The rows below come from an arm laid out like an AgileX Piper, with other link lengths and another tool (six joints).
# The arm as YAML. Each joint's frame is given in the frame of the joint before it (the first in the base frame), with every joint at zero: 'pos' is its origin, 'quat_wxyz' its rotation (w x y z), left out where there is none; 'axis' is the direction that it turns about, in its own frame. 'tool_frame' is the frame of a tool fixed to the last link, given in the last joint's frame.
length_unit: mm
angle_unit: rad
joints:
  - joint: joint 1
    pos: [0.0, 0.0, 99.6]
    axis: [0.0, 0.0, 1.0]
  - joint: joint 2
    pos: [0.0, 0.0, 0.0]
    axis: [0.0, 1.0, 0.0]
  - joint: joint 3
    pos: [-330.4, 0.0, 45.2]
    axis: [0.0, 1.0, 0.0]
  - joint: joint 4
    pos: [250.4, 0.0, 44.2]
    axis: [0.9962, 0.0, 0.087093]
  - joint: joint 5
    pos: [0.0, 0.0, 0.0]
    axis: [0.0, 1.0, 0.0]
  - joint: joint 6
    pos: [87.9, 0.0, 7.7]
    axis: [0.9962, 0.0, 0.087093]
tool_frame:
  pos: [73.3, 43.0, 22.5]
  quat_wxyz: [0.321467, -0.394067, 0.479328, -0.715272]
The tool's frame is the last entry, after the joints.
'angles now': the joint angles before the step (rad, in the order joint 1, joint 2, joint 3, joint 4, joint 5, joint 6). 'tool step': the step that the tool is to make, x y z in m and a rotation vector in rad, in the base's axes. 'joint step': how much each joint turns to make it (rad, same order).
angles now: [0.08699, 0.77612, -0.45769, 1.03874, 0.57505, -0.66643]
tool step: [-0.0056, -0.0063, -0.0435, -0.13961, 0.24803, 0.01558]
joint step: [-0.00062, 0.05251, -0.00609, -0.34930, 0.12870, 0.28664]
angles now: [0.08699, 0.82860, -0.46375, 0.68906, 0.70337, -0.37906]
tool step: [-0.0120, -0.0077, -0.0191, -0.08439, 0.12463, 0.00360]
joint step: [-0.00029, 0.00011, -0.00462, -0.16822, 0.10282, 0.13228]
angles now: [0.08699, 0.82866, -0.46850, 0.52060, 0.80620, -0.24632]
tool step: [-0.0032, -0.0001, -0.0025, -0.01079, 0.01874, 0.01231]
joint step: [0.00066, 0.00021, -0.00064, -0.01399, 0.02176, 0.00304]
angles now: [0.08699, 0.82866, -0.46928, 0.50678, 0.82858, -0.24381]
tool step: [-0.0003, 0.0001, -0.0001, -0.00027, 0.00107, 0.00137]
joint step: [0.00039, -0.00018, -0.00001, -0.00029, 0.00155, -0.00022]
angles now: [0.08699, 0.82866, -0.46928, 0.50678, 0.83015, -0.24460]
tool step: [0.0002, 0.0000, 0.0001, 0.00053, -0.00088, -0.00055]
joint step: [-0.00029, 0.00022, 0.00005, 0.00093, -0.00110, -0.00063]
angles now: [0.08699, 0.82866, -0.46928, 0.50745, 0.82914, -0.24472]
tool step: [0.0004, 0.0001, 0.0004, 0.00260, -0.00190, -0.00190]
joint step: [-0.00046, 0.00000, 0.00009, 0.00312, -0.00228, -0.00059]
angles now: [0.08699, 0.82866, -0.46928, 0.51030, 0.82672, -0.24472]
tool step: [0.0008, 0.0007, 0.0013, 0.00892, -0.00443, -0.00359]
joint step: [0.00069, -0.00019, 0.00000, 0.01013, -0.00525, -0.00117]
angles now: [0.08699, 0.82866, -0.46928, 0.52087, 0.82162, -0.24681]
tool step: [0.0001, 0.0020, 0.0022, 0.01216, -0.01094, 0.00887]
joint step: [0.00026, -0.00048, 0.00000, 0.02297, -0.00416, -0.02128]
